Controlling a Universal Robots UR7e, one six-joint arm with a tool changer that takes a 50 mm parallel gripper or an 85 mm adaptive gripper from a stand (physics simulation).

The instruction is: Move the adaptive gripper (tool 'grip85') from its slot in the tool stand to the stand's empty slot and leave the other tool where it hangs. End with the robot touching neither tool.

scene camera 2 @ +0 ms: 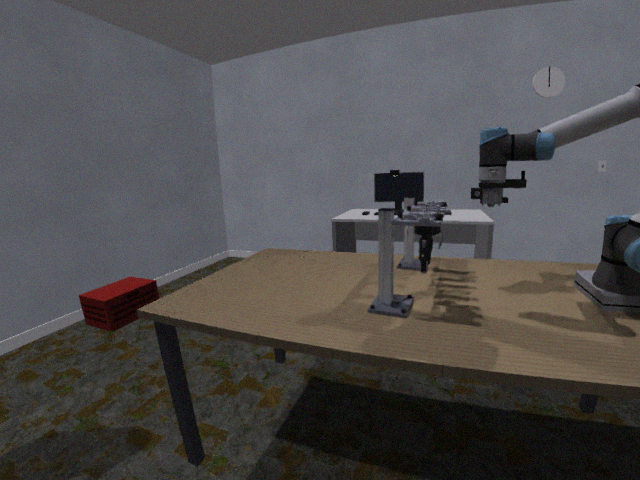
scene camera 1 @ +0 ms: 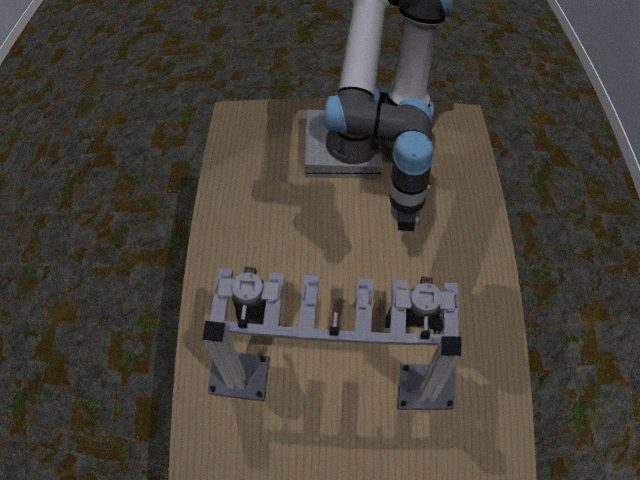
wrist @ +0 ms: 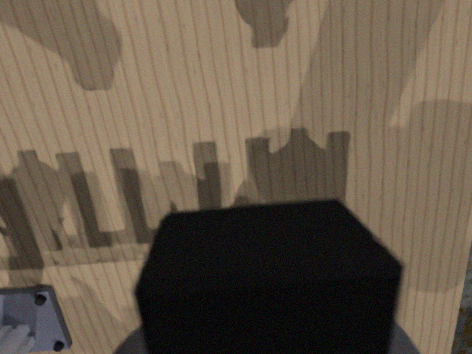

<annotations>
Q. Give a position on an adaptive gripper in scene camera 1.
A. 426, 299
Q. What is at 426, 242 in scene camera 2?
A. An adaptive gripper.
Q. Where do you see a tool stand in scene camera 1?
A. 431, 386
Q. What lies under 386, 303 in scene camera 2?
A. A tool stand.
</annotations>
